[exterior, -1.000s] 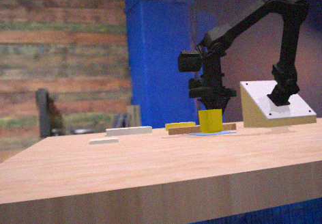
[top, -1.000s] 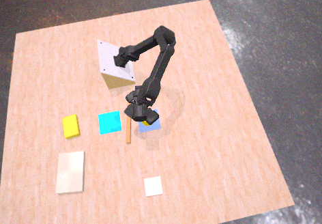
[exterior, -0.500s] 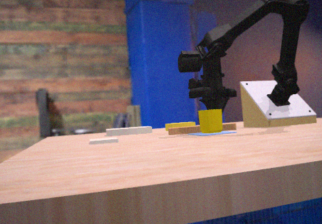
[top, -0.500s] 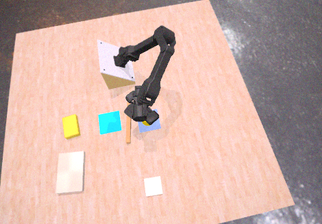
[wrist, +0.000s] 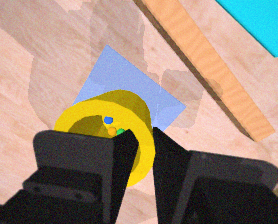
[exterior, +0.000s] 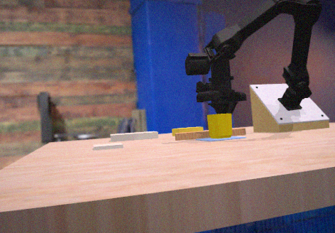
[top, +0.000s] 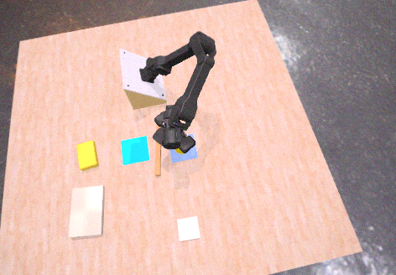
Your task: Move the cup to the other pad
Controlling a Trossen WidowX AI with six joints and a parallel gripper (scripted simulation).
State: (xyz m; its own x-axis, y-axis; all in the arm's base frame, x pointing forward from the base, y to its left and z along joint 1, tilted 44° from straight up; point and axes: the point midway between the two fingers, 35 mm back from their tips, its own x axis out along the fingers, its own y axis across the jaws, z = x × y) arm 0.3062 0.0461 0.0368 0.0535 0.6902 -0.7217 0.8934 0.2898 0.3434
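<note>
The light blue pad is 3 cm ahead of my gripper tip, 2 cm to the left of it and 5 cm below it. Round my gripper tip: yellow cup 2 cm ahead, 1 cm to the left; cyan pad 2 cm behind, 18 cm to the right, 5 cm below; wooden bar 1 cm ahead, 8 cm to the right, 4 cm below.
</note>
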